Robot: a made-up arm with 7 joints.
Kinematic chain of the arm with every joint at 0, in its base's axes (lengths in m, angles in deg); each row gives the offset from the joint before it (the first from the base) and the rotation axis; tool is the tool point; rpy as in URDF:
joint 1: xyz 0 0 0.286 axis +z
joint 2: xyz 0 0 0 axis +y
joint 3: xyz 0 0 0.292 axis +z
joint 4: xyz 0.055 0 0 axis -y
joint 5: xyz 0.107 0 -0.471 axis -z
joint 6: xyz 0 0 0 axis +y
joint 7: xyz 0.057 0 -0.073 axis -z
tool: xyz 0 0 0 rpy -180 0 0
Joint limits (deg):
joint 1: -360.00..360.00
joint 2: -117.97..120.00
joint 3: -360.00..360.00
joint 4: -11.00..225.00
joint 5: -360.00..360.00
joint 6: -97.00..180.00
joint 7: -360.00..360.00
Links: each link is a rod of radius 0.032 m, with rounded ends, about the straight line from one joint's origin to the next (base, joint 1, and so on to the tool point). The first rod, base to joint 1, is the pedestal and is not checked.
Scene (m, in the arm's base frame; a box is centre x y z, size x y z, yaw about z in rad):
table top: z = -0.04
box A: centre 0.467 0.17 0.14 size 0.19 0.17 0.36 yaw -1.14
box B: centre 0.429 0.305 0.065 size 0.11 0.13 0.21 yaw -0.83
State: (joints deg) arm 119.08 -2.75 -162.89 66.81 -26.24 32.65 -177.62
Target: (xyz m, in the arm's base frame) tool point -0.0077 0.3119 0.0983
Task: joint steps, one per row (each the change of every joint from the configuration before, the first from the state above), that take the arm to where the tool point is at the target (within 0.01 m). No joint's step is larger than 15 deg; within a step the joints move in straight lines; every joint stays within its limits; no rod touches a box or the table.
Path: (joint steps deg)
1: -8.03 -9.46 11.70 -12.97 2.81 -11.28 -6.46
2: -8.03 -9.46 11.70 -12.97 2.82 -11.27 -6.46
3: -8.03 -9.45 11.70 -12.97 2.81 -11.28 -6.46
4: -8.03 -9.46 11.70 -12.96 2.82 -11.28 -6.46
5: -8.03 -9.46 11.70 -12.97 2.81 -11.27 -6.46
6: -8.04 -9.46 11.70 -12.97 2.81 -11.28 -6.46
7: 13.26 0.77 -1.85 3.64 -3.20 11.19 6.46
8: 13.26 0.78 -1.85 3.65 -3.20 11.19 6.46
9: 13.26 0.77 -1.86 3.64 -3.20 11.19 6.46
10: 13.26 0.77 -1.85 3.65 -3.20 11.19 6.46
11: 13.26 0.77 -1.86 3.64 -3.20 11.19 6.46
12: 13.26 0.78 -1.85 3.65 -3.20 11.19 6.46

